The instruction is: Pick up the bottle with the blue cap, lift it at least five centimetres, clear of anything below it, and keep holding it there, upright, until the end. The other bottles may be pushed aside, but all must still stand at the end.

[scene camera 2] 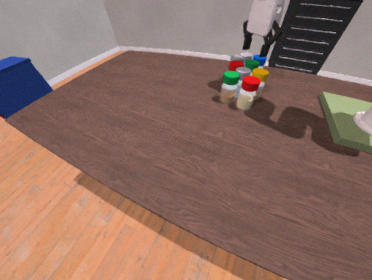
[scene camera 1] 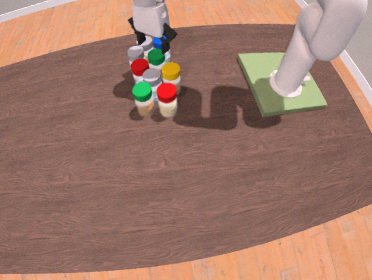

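Pixels of known places: gripper, fingertip midpoint: (scene camera 2: pixel 253 52) (scene camera 1: pixel 153 47); arm's base, origin of the base link: (scene camera 1: pixel 285 84).
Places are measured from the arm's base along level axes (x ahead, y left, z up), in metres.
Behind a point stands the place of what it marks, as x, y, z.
The blue-capped bottle (scene camera 1: pixel 158 42) @(0.397, -0.226, 0.079) (scene camera 2: pixel 259 59) @(0.388, -0.213, 0.078) stands in the back row of a tight group, at its right, partly hidden by a finger in the scene camera 1 view. My gripper (scene camera 1: pixel 153 45) @(0.422, -0.168, 0.114) (scene camera 2: pixel 255 51) @(0.422, -0.168, 0.114) is open and empty, pointing down over the back row. Its fingertips are close to the cap height, one near the blue cap. A grey-capped bottle (scene camera 1: pixel 145 43) @(0.440, -0.236, 0.080) (scene camera 2: pixel 245 56) @(0.446, -0.229, 0.079) stands left of the blue one. A dark green-capped bottle (scene camera 1: pixel 156 56) @(0.419, -0.158, 0.080) (scene camera 2: pixel 252 65) @(0.417, -0.144, 0.076) stands in front of the blue one. All the bottles that show are upright.
Nearby stand a yellow-capped bottle (scene camera 1: pixel 171 71) @(0.390, -0.079, 0.080) (scene camera 2: pixel 260 75) @(0.391, -0.065, 0.076), a dark red-capped one (scene camera 1: pixel 140 67) @(0.475, -0.126, 0.080) and, at the front, green-capped (scene camera 1: pixel 142 91) @(0.486, -0.031, 0.080) (scene camera 2: pixel 231 77) @(0.486, -0.014, 0.079) and red-capped (scene camera 1: pixel 166 92) @(0.423, -0.006, 0.079) (scene camera 2: pixel 251 83) @(0.422, 0.010, 0.079) ones. The arm's base stands on a green board (scene camera 1: pixel 257 97) @(0.131, 0.025, -0.007) (scene camera 2: pixel 336 125) @(0.134, 0.037, 0.001) at the right.
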